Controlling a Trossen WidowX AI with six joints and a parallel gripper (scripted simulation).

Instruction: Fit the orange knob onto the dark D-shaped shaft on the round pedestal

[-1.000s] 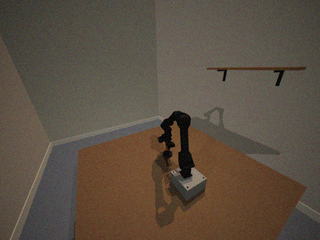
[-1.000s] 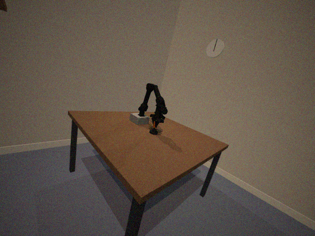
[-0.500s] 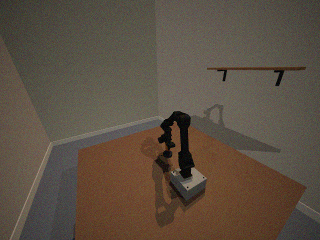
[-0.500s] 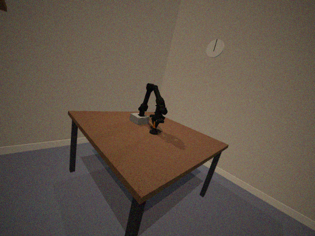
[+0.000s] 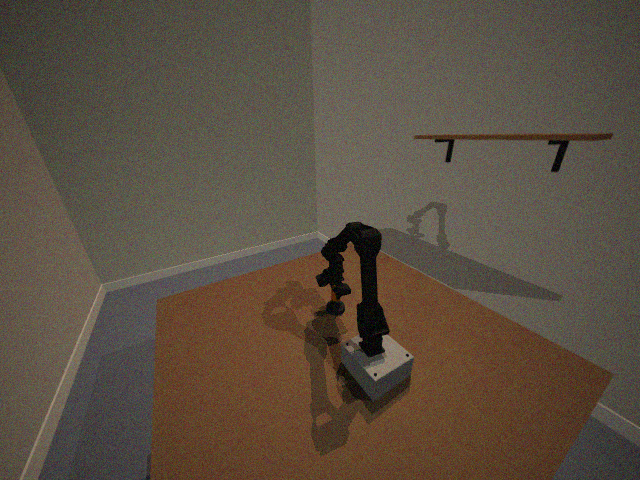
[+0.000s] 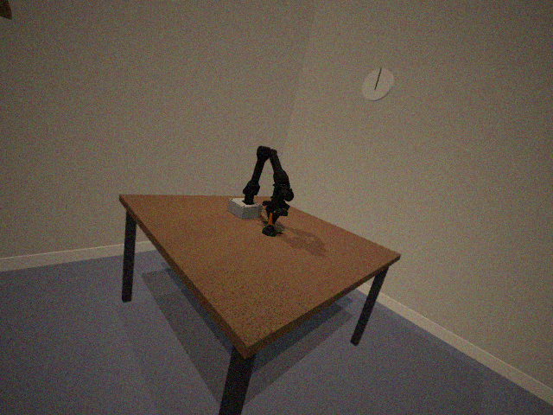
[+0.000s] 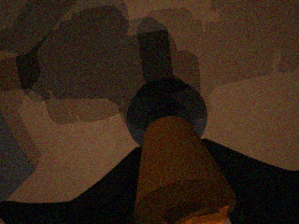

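Right now the orange knob is 2 cm above my gripper tip. Round my gripper tip: round pedestal 4 cm below.
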